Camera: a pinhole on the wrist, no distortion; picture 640 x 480 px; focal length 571.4 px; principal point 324.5 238.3 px. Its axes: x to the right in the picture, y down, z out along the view. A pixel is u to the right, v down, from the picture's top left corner.
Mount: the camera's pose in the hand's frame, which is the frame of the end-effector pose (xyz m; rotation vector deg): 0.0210 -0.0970 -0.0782 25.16 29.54 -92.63
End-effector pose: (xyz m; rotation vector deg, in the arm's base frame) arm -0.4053 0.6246 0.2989 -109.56 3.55 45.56
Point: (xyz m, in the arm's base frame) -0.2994 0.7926 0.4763
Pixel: 525.4 291.8
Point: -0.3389 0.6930 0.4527
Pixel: 542.6 52.8
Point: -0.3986 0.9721 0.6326
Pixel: 506.0 114.5
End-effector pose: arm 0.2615 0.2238 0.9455 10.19 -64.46 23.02
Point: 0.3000 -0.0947 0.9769
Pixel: 514.0 138.7
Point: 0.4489 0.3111 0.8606
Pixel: behind the camera
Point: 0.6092 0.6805 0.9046
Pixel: behind the camera
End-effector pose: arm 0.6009 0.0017 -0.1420 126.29 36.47 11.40
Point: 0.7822 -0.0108 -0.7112
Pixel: 223.9 384.3
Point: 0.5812 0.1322 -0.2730
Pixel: 447.0 447.9
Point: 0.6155 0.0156 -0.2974
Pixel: 27.1 230.1
